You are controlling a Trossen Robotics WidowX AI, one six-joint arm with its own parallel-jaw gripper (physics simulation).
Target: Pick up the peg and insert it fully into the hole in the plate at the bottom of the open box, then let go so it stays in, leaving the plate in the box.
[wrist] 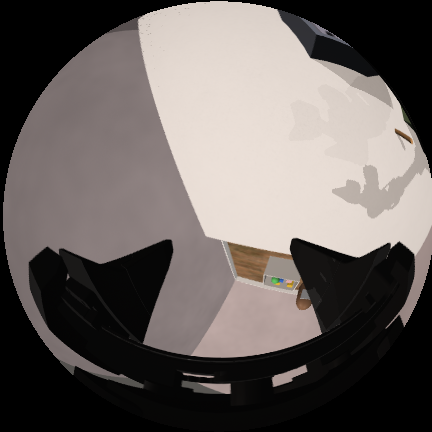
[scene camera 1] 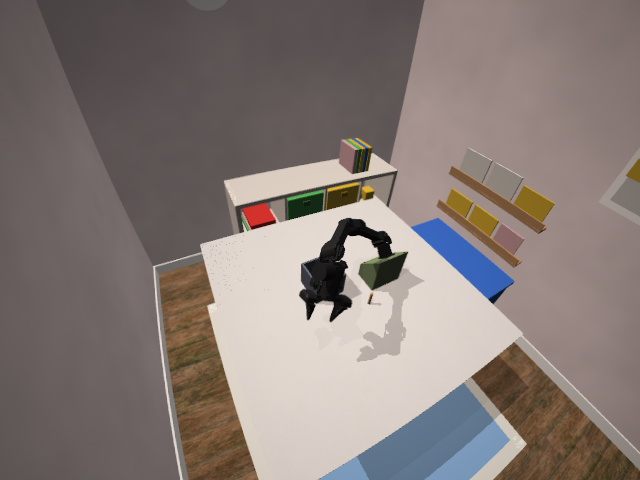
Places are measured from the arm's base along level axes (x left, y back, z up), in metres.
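Pixels of known places: gripper, fingertip midpoint: (wrist: 233,245) (scene camera 1: 319,320); arm's base, link origin: (scene camera 1: 386,256).
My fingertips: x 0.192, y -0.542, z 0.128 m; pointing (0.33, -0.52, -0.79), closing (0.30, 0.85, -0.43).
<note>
Ahead of a thing's pixels: the offset from my fingertips to its top centre. Level surfaces: height alone.
A small orange-brown peg @(dz -0.197, dx -0.086, dy +0.368 m) (scene camera 1: 370,298) (wrist: 403,135) is on the white table in front of the green block and appears to stand upright. The open dark blue-grey box @(dz -0.139, dx -0.295, dy +0.224 m) (scene camera 1: 308,276) (wrist: 342,54) is partly hidden behind the gripper in the scene view and cut off at the top right of the wrist view. The plate and its hole cannot be made out. My black gripper (scene camera 1: 320,319) (wrist: 233,245) is open and empty, its fingers wide apart. It hangs above the table, in front of the box and to the left of the peg in the scene view.
A green wedge-shaped block (scene camera 1: 382,271) stands under the arm's base, close behind the peg and to the right of the box. The white table @(dz -0.277 m) (scene camera 1: 310,403) (wrist: 225,125) bears shadows of the arm. A white shelf unit (scene camera 1: 289,177) stands behind it, and a blue bench (scene camera 1: 460,253) at the right.
</note>
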